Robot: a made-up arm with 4 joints. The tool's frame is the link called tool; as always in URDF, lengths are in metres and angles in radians.
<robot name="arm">
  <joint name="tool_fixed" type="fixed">
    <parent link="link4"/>
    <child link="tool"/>
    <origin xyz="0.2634 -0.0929 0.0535"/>
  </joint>
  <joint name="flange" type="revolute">
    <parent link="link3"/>
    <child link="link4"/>
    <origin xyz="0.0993 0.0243 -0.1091"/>
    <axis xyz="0 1 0"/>
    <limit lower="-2.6" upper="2.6" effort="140" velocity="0.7"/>
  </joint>
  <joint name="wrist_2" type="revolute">
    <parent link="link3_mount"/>
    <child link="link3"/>
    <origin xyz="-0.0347 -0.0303 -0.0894"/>
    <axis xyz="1 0 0"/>
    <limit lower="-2.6" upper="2.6" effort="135" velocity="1"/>
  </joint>
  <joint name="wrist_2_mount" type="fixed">
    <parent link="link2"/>
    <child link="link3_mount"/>
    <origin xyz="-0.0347 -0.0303 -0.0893"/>
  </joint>
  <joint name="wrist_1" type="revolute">
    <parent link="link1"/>
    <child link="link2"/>
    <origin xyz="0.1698 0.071 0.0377"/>
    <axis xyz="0 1 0"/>
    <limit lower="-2.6" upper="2.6" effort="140" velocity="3"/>
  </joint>
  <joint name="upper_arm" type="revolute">
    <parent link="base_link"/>
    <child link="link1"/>
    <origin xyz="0 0 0.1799"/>
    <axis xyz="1 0 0"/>
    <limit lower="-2.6" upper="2.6" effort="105" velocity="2.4"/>
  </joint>
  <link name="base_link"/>
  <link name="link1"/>
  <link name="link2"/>
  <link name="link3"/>
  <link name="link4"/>
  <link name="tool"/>
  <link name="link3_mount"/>
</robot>
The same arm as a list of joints. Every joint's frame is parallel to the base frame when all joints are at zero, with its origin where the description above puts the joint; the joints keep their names.
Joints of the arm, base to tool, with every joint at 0 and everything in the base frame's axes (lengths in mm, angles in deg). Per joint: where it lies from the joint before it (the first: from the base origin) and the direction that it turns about. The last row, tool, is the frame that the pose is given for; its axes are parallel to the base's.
upper_arm: offset 0.0 0.0 179.9 axis 1 0 0
wrist_1: offset 169.8 71.0 37.7 axis 0 1 0
wrist_2: offset -69.4 -60.6 -178.7 axis 1 0 0
flange: offset 99.3 24.3 -109.1 axis 0 1 0
tool: offset 263.4 -92.9 53.5
Joint limits (deg, base to tool): -148.97..148.97 -148.97..148.97 -148.97..148.97 -148.97..148.97

